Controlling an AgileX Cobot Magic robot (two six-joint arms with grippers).
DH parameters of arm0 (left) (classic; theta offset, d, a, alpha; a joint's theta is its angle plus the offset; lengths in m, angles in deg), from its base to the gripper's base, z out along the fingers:
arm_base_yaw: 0 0.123 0 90
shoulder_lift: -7.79 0 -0.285 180
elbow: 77.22 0 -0.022 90
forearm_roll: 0 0.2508 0 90
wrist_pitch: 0 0 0.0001 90
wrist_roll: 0 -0.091 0 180
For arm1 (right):
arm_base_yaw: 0 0.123 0 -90
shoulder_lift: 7.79 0 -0.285 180
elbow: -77.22 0 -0.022 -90
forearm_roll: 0 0.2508 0 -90
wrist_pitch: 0 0 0.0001 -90
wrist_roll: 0 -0.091 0 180
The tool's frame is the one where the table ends.
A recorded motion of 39 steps. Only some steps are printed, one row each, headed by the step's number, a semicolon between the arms.
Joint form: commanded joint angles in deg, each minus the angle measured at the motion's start. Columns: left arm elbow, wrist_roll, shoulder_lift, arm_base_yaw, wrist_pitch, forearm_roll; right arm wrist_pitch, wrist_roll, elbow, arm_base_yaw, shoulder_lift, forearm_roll.
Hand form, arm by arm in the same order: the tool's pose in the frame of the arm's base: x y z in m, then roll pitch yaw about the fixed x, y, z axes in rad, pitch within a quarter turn. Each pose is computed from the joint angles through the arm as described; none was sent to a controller.
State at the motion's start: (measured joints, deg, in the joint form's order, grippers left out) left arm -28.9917 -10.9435 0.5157 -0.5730 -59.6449 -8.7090; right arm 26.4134 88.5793 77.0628 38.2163 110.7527 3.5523
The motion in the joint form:
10: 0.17 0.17 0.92 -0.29 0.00 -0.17; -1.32 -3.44 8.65 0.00 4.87 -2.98
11: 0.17 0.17 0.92 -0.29 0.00 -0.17; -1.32 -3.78 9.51 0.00 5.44 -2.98
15: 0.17 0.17 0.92 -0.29 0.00 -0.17; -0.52 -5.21 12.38 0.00 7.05 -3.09
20: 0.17 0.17 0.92 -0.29 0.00 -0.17; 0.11 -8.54 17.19 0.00 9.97 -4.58
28: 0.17 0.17 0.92 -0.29 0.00 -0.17; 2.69 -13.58 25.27 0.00 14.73 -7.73
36: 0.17 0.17 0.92 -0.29 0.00 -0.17; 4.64 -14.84 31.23 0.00 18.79 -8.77
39: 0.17 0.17 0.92 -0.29 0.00 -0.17; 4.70 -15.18 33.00 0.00 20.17 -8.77
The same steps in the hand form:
10: -0.0090 -0.0120 0.2803 3.0297 1.1514 2.8579; 0.3549 0.2800 0.2054 -2.4461 0.0635 -0.9731
11: -0.0090 -0.0120 0.2803 3.0297 1.1514 2.8579; 0.3574 0.2819 0.2053 -2.4413 0.0677 -0.9773
15: -0.0090 -0.0120 0.2803 3.0297 1.1514 2.8579; 0.3645 0.2874 0.2065 -2.4346 0.0828 -0.9949
20: -0.0090 -0.0120 0.2803 3.0297 1.1514 2.8579; 0.3774 0.2962 0.2069 -2.4140 0.0994 -1.0268
28: -0.0090 -0.0120 0.2803 3.0297 1.1514 2.8579; 0.3966 0.3082 0.2065 -2.4003 0.1084 -1.0736
36: -0.0090 -0.0120 0.2803 3.0297 1.1514 2.8579; 0.4098 0.3172 0.2003 -2.3996 0.1053 -1.0869
39: -0.0090 -0.0120 0.2803 3.0297 1.1514 2.8579; 0.4139 0.3205 0.1972 -2.3943 0.1103 -1.0908

